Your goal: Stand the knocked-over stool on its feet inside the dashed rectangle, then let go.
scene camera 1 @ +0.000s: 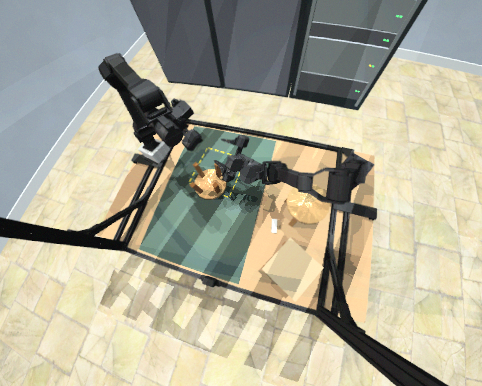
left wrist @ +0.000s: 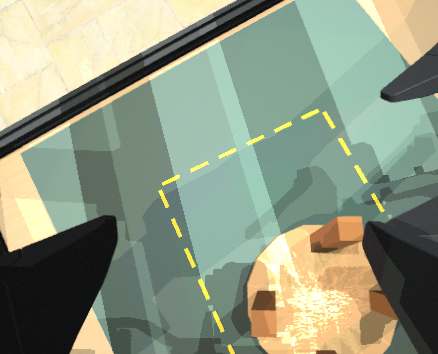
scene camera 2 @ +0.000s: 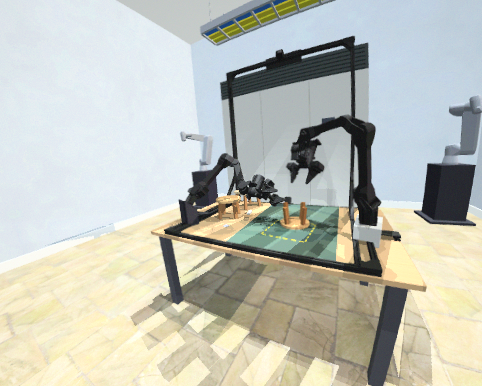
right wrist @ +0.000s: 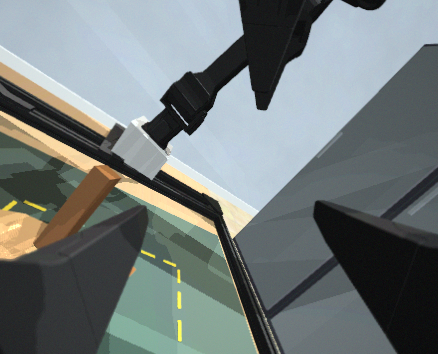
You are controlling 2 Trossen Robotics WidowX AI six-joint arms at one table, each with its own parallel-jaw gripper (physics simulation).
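Frame: origin at the left arm's base, x right, y back, z down, level; millimetres.
Seen in the pictures: left gripper, between the fingertips: [left wrist: 241,230] [scene camera 2: 298,183] [right wrist: 260,103]; right gripper, between the fingertips: [scene camera 1: 217,150] [left wrist: 381,175] [scene camera 2: 281,195] [right wrist: 231,210]; left arm's base, origin of its link: [scene camera 1: 151,145] [scene camera 2: 368,221] [right wrist: 155,135]; right arm's base, origin of its link: [scene camera 1: 355,168] [scene camera 2: 188,204].
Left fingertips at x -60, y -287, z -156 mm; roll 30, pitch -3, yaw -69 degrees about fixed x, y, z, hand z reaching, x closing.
Note:
Pixels of each thing's top centre, then the offset from my left fingertips to it. "spot": a spot on its surface instead. Level surfaces: height alone.
- round-topped stool, centre of its top: [scene camera 1: 308,202] [scene camera 2: 228,198] dx +26, dy -490, dz +122 mm
- pale square top, a spot on its surface: [scene camera 1: 292,270] spot: dx +276, dy -526, dz +123 mm
- small white object, centre of its top: [scene camera 1: 274,225] dx +138, dy -410, dz +234 mm
- green mat, height of its surface: dz +242 mm
The stool [scene camera 1: 212,189] [scene camera 2: 295,225] [left wrist: 315,300] [right wrist: 15,237] is upside down on the green mat, its round seat on the mat and its legs pointing up. Its seat lies partly inside the dashed rectangle [scene camera 2: 306,242] [left wrist: 227,153] [right wrist: 179,300] and overlaps its border. My left gripper [scene camera 2: 301,180] [left wrist: 241,230] is open and empty, high above the mat. My right gripper [scene camera 1: 220,152] [scene camera 2: 284,201] [right wrist: 231,210] is open and empty, low beside the stool's legs. In the right wrist view one finger partly hides the stool; contact cannot be told.
A round-topped stool [scene camera 1: 310,207] [scene camera 2: 228,200] stands upright near the right arm's base. A pale square top [scene camera 1: 292,270] and a small white object [scene camera 1: 274,226] are on the same side. The green mat [scene camera 1: 200,255] lies inside the black frame rails. The right arm reaches across the mat.

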